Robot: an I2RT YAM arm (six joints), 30 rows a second.
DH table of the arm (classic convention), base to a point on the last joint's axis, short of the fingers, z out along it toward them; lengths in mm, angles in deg. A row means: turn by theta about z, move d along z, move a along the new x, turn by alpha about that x. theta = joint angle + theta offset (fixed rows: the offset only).
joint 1: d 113.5  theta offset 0  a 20  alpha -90
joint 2: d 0  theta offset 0  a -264  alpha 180
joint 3: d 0  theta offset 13.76  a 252.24  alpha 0
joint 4: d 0  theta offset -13.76  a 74  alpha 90
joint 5: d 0  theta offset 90  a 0  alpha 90
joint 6: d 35.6  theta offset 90  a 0  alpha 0
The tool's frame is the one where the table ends.
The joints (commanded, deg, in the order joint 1, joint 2, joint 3, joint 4, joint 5, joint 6), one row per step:
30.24, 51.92, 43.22, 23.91, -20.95, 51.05
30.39, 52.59, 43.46, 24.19, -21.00, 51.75
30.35, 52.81, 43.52, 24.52, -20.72, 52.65
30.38, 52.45, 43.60, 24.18, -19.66, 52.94
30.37, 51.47, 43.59, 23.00, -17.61, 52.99
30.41, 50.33, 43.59, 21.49, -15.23, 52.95
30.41, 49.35, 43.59, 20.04, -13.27, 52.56
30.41, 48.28, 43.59, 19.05, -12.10, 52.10
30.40, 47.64, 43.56, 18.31, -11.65, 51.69
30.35, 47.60, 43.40, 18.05, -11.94, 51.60
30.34, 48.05, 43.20, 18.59, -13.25, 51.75
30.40, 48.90, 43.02, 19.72, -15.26, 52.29
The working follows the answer.
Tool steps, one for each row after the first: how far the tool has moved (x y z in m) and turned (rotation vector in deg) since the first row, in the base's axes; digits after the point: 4 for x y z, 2 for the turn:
0.0020, 0.0018, -0.0003, 0.33, 0.66, 0.37
0.0029, 0.0020, 0.0000, 1.02, 1.23, 0.28
0.0020, 0.0009, 0.0011, 1.50, 1.50, -0.64
-0.0004, -0.0019, 0.0023, 1.91, 1.96, -2.61
-0.0032, -0.0051, 0.0034, 2.25, 2.53, -4.89
-0.0057, -0.0079, 0.0040, 2.20, 2.88, -6.89
-0.0090, -0.0107, 0.0056, 2.21, 2.62, -8.13
-0.0110, -0.0122, 0.0061, 1.97, 2.49, -8.68
-0.0109, -0.0121, 0.0047, 1.63, 2.70, -8.48
-0.0097, -0.0105, 0.0030, 1.38, 2.74, -7.19
-0.0076, -0.0077, 0.0012, 1.33, 2.81, -5.05

Tool pose at each row, in the base's axes (x y z in m, rotation vector in deg; rounded; the steps above come from the unrounded poses):
0.1767, 0.1177, 0.3717, -4.70, 84.24, 81.38
0.1786, 0.1196, 0.3714, -4.30, 84.59, 82.07
0.1795, 0.1197, 0.3717, -3.40, 84.55, 82.63
0.1787, 0.1186, 0.3728, -2.23, 84.28, 82.29
0.1763, 0.1158, 0.3740, -0.19, 84.05, 81.08
0.1734, 0.1126, 0.3751, 2.09, 83.89, 79.58
0.1710, 0.1099, 0.3757, 3.76, 83.85, 77.97
0.1677, 0.1071, 0.3773, 4.47, 83.42, 76.91
0.1657, 0.1055, 0.3778, 4.63, 83.39, 76.26
0.1658, 0.1056, 0.3764, 4.43, 83.84, 76.23
0.1670, 0.1072, 0.3747, 3.37, 84.29, 77.11
0.1691, 0.1101, 0.3729, 1.84, 84.75, 78.85

